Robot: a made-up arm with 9 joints. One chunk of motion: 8 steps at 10 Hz.
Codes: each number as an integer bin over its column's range. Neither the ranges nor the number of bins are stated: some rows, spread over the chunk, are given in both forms.
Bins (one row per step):
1: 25 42 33 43 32 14
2: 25 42 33 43 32 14
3: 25 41 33 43 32 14
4: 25 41 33 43 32 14
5: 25 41 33 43 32 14
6: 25 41 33 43 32 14
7: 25 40 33 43 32 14
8: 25 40 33 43 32 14
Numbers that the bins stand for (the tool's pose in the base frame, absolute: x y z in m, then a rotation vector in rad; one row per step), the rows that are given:
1: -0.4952 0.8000 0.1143 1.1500 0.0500 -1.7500
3: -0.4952 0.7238 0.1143 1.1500 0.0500 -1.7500
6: -0.4952 0.7238 0.1143 1.1500 0.0500 -1.7500
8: -0.4952 0.6476 0.1143 1.1500 0.0500 -1.7500
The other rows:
2: -0.4952 0.8000 0.1143 1.1500 0.0500 -1.7500
4: -0.4952 0.7238 0.1143 1.1500 0.0500 -1.7500
5: -0.4952 0.7238 0.1143 1.1500 0.0500 -1.7500
7: -0.4952 0.6476 0.1143 1.1500 0.0500 -1.7500

